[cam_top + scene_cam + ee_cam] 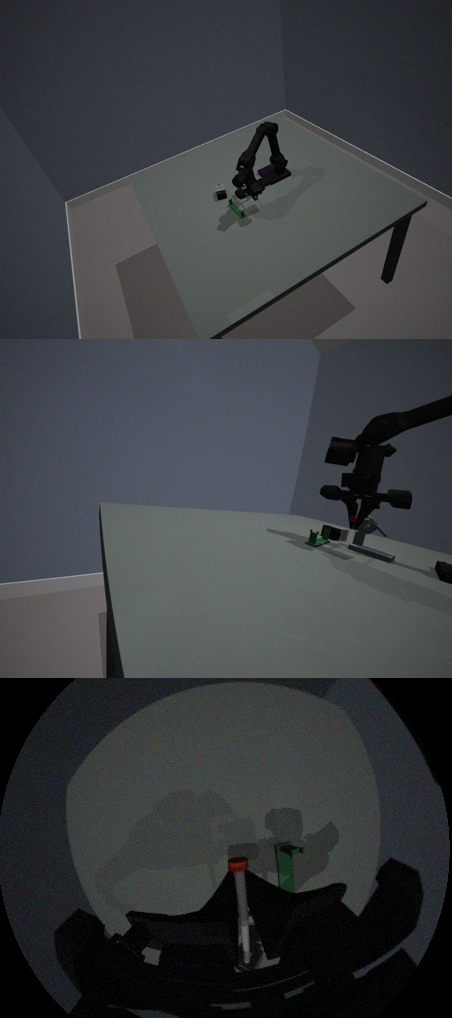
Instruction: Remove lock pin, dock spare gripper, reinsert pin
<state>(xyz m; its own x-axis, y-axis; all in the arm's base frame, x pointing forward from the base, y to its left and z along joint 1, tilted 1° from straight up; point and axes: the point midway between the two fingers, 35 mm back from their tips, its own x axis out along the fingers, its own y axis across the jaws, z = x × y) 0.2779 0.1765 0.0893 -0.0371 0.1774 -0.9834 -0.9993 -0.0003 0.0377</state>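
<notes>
Right now my gripper tip is 10 cm short of the green cradle, 6 cm to the left of it and 5 cm above it. Also, from my gripper tip: grey mount (1 cm behind, 17 cm to the right, 2 cm below); spare gripper (11 cm ahead, 25 cm to the right, 5 cm below).
</notes>
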